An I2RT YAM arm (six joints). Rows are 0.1 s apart.
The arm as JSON. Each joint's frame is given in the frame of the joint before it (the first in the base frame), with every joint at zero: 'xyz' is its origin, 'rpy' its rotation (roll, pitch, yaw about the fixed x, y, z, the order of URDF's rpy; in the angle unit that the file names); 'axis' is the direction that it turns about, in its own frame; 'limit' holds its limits. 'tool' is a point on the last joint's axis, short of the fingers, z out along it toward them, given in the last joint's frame.
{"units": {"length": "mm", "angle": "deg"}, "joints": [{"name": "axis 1", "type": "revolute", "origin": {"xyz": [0.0, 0.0, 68.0], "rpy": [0.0, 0.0, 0.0]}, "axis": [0.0, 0.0, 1.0], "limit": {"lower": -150.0, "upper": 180.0}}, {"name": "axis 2", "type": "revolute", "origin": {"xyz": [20.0, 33.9, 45.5], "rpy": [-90.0, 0.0, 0.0]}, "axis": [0.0, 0.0, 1.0], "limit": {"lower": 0.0, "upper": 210.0}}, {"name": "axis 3", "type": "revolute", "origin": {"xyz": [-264.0, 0.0, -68.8], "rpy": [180.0, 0.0, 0.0]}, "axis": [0.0, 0.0, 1.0], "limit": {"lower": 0.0, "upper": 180.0}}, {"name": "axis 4", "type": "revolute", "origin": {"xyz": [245.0, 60.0, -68.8], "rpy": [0.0, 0.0, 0.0]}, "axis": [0.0, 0.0, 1.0], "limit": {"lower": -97.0, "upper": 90.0}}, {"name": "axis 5", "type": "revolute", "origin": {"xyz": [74.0, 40.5, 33.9], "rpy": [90.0, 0.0, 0.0]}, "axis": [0.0, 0.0, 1.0], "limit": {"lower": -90.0, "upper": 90.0}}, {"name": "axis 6", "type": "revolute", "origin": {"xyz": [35.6, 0.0, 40.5], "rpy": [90.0, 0.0, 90.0]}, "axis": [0.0, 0.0, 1.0], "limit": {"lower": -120.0, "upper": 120.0}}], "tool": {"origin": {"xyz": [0.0, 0.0, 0.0], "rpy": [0.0, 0.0, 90.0]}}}
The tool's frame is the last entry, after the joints.
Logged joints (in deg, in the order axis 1, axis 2, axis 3, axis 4, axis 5, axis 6), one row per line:
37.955, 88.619, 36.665, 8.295, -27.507, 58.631
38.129, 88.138, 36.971, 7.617, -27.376, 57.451
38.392, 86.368, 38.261, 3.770, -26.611, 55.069
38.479, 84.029, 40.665, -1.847, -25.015, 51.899
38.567, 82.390, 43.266, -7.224, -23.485, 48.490
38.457, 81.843, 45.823, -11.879, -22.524, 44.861
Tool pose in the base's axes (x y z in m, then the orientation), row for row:
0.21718, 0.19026, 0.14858, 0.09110, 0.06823, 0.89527, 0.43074
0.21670, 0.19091, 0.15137, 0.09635, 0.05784, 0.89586, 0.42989
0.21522, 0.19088, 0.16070, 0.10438, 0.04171, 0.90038, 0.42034
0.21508, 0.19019, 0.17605, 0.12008, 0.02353, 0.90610, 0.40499
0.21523, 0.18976, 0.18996, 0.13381, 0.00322, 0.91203, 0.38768
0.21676, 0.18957, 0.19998, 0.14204, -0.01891, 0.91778, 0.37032
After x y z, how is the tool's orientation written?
As a quaternion, w x y z.
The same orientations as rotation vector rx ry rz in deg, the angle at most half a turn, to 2 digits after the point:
11.62, 152.42, 73.34
9.82, 152.06, 72.97
7.05, 152.11, 71.01
3.94, 151.70, 67.80
0.53, 151.50, 64.40
-3.13, 151.75, 61.23

